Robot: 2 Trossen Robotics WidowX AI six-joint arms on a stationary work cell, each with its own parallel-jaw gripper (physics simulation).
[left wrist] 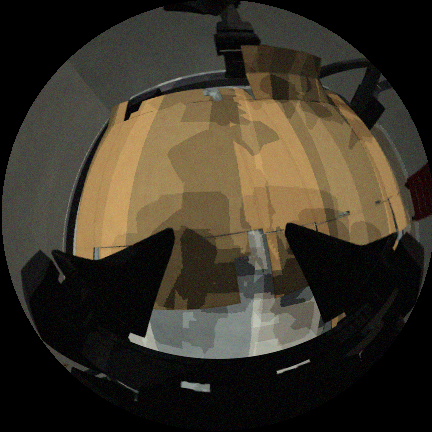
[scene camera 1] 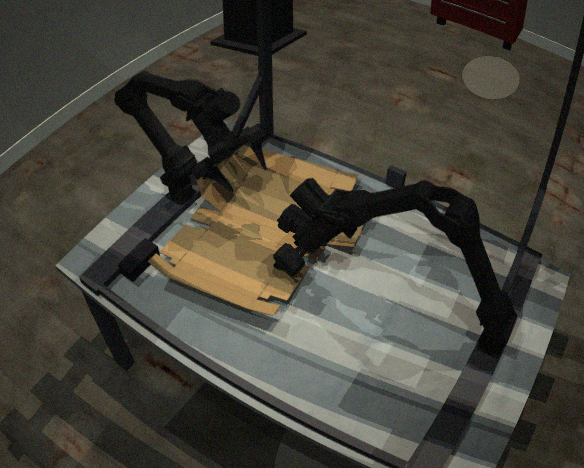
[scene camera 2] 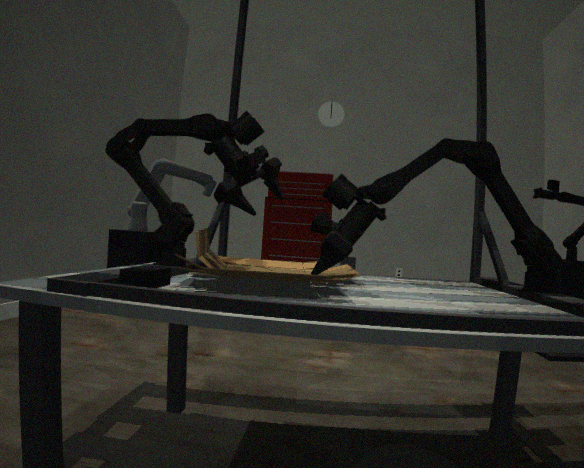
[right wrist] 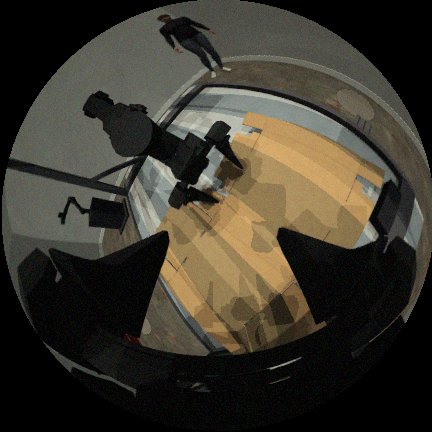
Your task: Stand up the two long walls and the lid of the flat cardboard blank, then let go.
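Seen in the pictures: left gripper, fingertip midpoint: (left wrist: 230, 231) (right wrist: 229, 185); right gripper, fingertip midpoint: (scene camera 1: 249, 180) (scene camera 2: 269, 206) (right wrist: 224, 234); left arm's base, link origin: (scene camera 1: 492, 344) (scene camera 2: 540, 291); right arm's base, link origin: (left wrist: 237, 74) (scene camera 1: 180, 194) (scene camera 2: 169, 265) (right wrist: 332, 315).
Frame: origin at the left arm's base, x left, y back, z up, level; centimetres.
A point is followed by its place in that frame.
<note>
The tan cardboard blank (scene camera 1: 220, 246) {x 8.6, y -70.4, z -0.2 cm} (scene camera 2: 287, 266) {x -24.2, y -64.4, z 0.1 cm} (left wrist: 205, 145) {x 5.8, y -65.0, z -0.3 cm} (right wrist: 305, 185) {x 12.8, y -67.5, z 0.7 cm} lies mostly flat on the table. Its near strip (scene camera 1: 215, 287) {x 20.7, y -62.1, z 2.2 cm} and far strip (scene camera 1: 312, 171) {x -26.3, y -66.3, z 0.6 cm} lie low. A flap at its left end (scene camera 2: 202, 243) {x -7.3, y -85.7, z 5.8 cm} stands up in scene camera 2; this raised flap (left wrist: 282, 75) {x -8.7, y -84.9, z 2.5 cm} also shows at the top of the left wrist view. My right gripper (scene camera 1: 248, 181) {x 0.1, y -66.9, z 16.0 cm} (scene camera 2: 268, 206) {x 0.1, y -66.9, z 16.0 cm} (right wrist: 224, 234) {x 0.1, y -66.9, z 16.0 cm} is open above the blank's left part, angled down. My left gripper (scene camera 2: 314, 273) {x 3.0, y -55.4, z 0.8 cm} (left wrist: 230, 231) {x 3.0, y -55.4, z 0.8 cm} (right wrist: 229, 185) {x 3.0, y -55.4, z 0.8 cm} is open, low at the blank's right edge; its fingertips are hidden in scene camera 1.
The table (scene camera 1: 360, 320) {x 8.2, y -31.9, z -1.9 cm} (scene camera 2: 425, 295) {x 3.8, y -29.5, z -1.9 cm} has a dark raised rim and dark upright frame posts (scene camera 1: 265, 95) {x -34.5, y -87.5, z 14.7 cm}. A small dark block (scene camera 1: 139, 259) {x 24.8, y -83.7, z 1.6 cm} sits at the near left and another block (scene camera 1: 396, 176) {x -35.8, y -45.3, z 2.6 cm} on the far side. A person (right wrist: 192, 40) stands in the room beyond the table.
</note>
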